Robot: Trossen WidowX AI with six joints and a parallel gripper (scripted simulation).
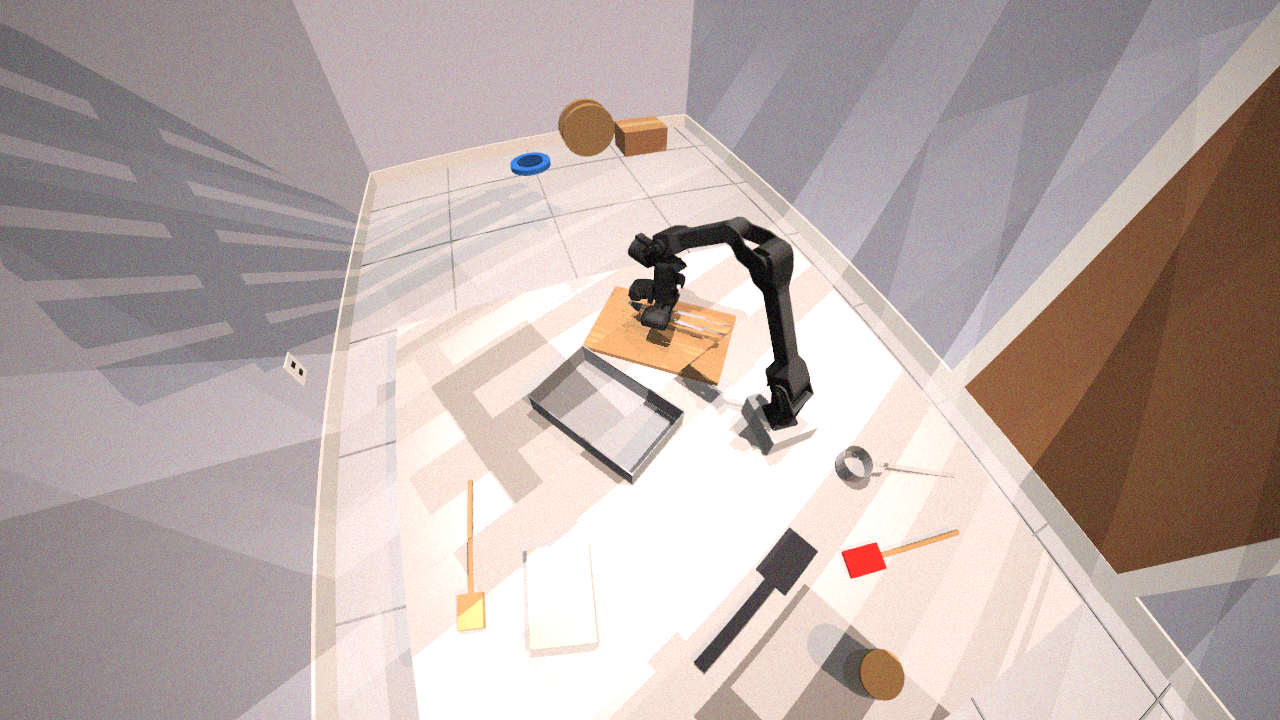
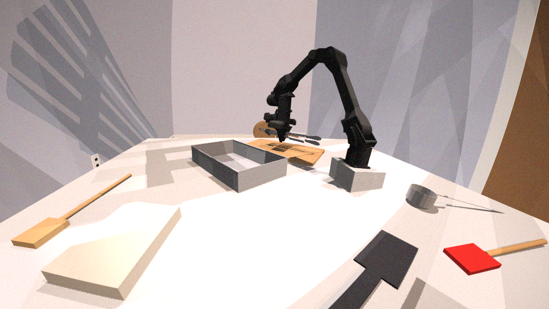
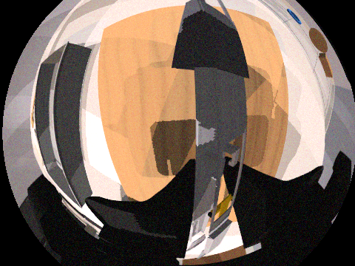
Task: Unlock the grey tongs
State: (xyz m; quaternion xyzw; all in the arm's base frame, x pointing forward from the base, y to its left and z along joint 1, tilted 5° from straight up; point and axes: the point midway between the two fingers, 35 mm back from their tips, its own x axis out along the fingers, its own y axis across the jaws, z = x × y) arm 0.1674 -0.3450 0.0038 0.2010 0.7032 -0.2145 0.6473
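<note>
Now: the wooden board 40 mm below my gripper tip. From my gripper tip the other things lie so: dark spatula (670 mm to the left, 40 mm below); then grey roasting tin (210 mm to the left, 200 mm ahead, 20 mm below); then pale block (570 mm to the left, 360 mm ahead, 30 mm below).
</note>
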